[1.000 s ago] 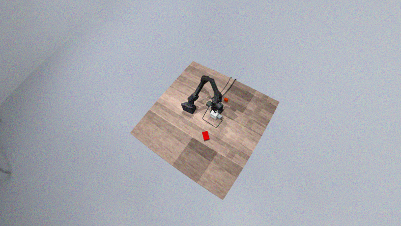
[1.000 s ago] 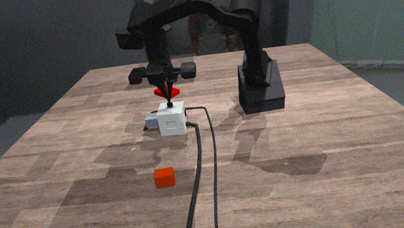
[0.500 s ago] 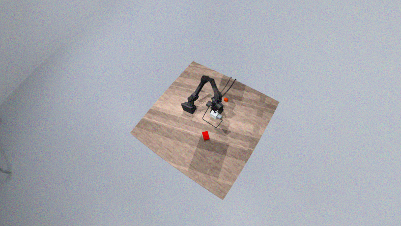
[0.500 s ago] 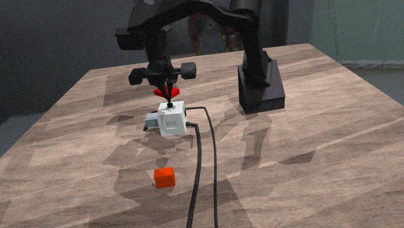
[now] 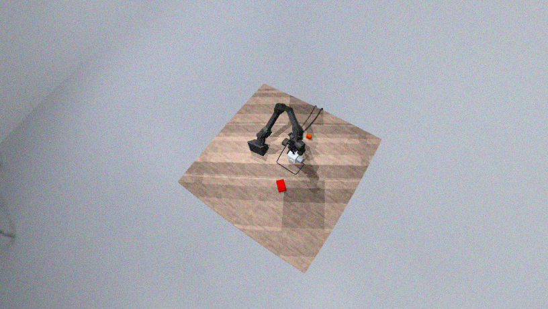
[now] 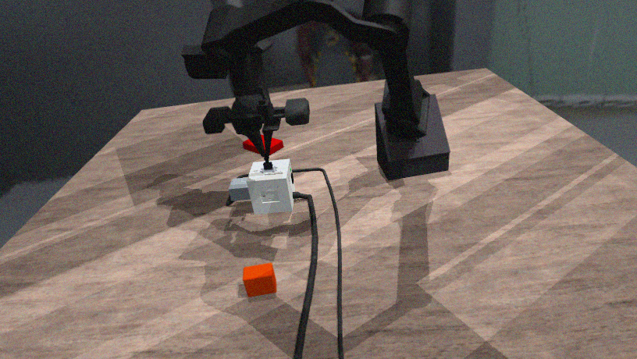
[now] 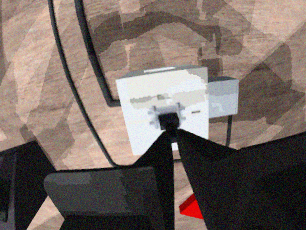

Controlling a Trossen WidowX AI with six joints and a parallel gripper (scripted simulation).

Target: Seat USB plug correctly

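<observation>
Now: the black USB plug 2 cm below my gripper tip. Also, from my gripper tip: red flat block (26 cm to the right, 9 cm below, 5 cm ahead); orange block (24 cm to the left, 9 cm below).
</observation>
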